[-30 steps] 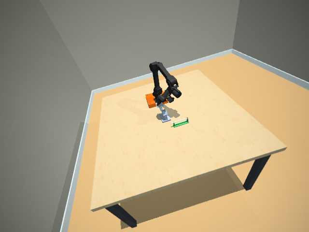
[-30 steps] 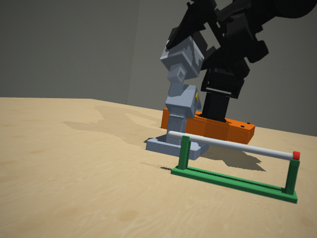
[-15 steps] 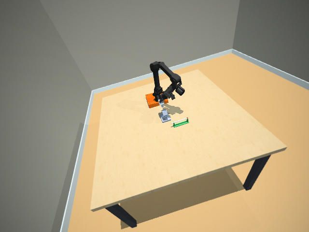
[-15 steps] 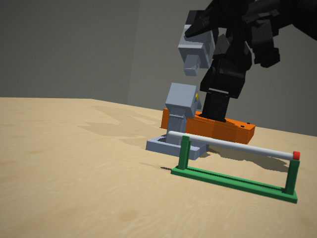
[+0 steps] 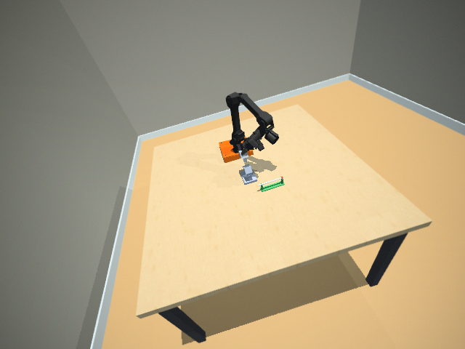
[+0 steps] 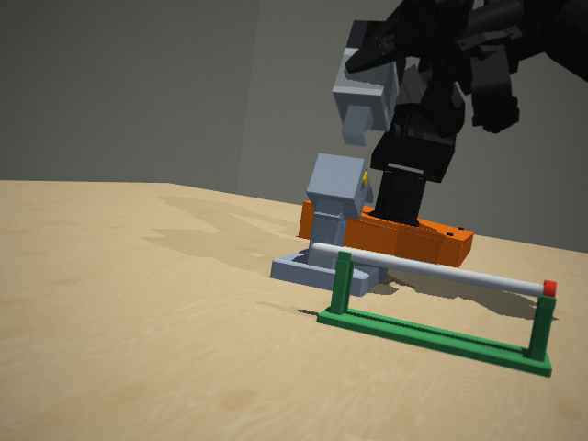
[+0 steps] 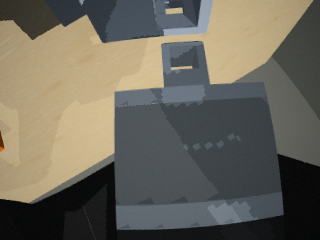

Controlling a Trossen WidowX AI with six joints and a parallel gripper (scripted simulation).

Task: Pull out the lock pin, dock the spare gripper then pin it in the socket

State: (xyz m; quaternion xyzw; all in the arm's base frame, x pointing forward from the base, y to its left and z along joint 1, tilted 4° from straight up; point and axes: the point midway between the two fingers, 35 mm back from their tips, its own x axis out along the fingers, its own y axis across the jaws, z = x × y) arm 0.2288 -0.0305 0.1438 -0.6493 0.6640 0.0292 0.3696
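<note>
Now: gripper tip 170 mm short of the green rack, 150 mm above it and 100 mm to the right of it. From my gripper tip the other things lie so: grey mount 120 mm below, 40 mm ahead, 10 mm to the left; then spare gripper 10 mm to the left.
</note>
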